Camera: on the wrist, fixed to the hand. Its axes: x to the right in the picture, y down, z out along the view.
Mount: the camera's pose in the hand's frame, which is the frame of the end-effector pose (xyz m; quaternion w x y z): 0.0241 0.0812 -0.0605 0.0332 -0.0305 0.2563 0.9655
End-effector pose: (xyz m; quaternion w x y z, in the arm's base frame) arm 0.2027 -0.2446 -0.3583 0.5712 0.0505 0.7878 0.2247
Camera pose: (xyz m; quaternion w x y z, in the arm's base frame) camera 0.1242 -0.1818 -0.3311 0.3984 -0.6873 -0.1170 -0.5960
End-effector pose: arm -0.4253 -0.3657 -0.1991 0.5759 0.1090 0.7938 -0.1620
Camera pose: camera -0.4568 -0.2679 -0.2155 0.0246 -0.7941 -0.0737 -0.6029
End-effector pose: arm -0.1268 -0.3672 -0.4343 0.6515 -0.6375 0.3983 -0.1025
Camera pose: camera -0.1805 -0.4145 -0.5099 0.0009 -0.3698 -0.7989 -0.4744
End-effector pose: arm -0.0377 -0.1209 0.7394 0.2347 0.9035 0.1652 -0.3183
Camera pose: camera 0.0467 -0.1531 0.7911 0.3003 0.2639 -0.7970 0.4527
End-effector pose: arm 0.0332 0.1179 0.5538 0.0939 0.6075 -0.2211 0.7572
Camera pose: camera -0.0592 0.0702 0.5491 0.6528 0.3902 0.5929 -0.2648
